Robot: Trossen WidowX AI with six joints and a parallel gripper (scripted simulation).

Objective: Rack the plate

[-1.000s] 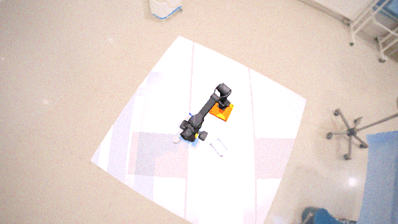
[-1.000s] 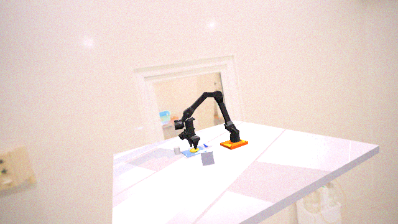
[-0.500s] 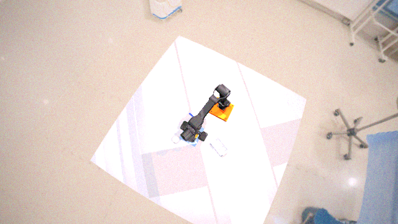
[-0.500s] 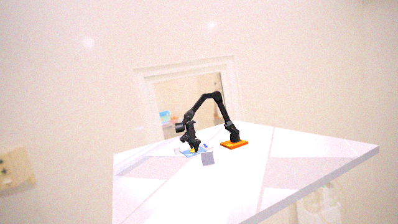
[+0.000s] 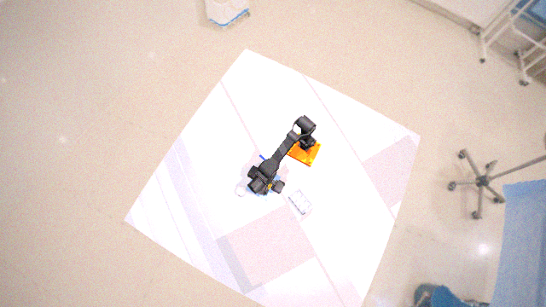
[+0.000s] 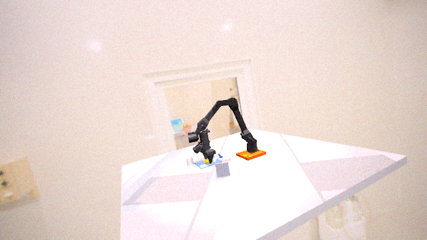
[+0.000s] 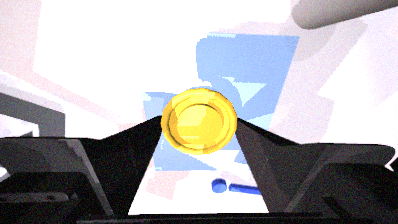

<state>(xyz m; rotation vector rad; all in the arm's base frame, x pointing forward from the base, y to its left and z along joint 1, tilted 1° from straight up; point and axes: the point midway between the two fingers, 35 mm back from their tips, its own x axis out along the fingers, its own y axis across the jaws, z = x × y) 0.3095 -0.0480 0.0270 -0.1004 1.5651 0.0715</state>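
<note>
Right now the grey dish rack is 20 cm to the left of my gripper tip, 3 cm behind it and 2 cm above it. Round my gripper tip: blue spoon (11 cm behind, 7 cm to the right); white cup (11 cm ahead, 7 cm to the right, 2 cm above); plate (1 cm above).
</note>
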